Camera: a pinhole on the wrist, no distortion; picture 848 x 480 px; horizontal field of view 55.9 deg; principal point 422.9 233.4 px. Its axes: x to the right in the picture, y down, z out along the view. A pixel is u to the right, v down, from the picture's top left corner.
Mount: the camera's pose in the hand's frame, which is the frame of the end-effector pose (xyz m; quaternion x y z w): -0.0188 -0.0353 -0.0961 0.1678 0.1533 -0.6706 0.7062
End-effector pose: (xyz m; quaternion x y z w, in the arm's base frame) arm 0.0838 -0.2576 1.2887 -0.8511 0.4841 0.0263 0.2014
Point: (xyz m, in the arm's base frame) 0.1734 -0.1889 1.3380
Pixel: 675 217
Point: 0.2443 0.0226 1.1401
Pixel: 414 65
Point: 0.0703 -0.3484 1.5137
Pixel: behind the camera
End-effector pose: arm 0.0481 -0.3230 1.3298 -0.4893 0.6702 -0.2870 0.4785
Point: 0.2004 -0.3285 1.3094
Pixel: 63 338
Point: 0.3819 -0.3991 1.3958
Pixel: 413 328
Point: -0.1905 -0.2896 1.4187
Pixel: behind the camera
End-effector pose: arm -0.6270 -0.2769 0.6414 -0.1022 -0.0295 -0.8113 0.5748
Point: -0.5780 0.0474 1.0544
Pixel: outside the picture
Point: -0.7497 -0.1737 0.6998
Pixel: 578 122
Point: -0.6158 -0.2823 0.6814
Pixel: outside the picture
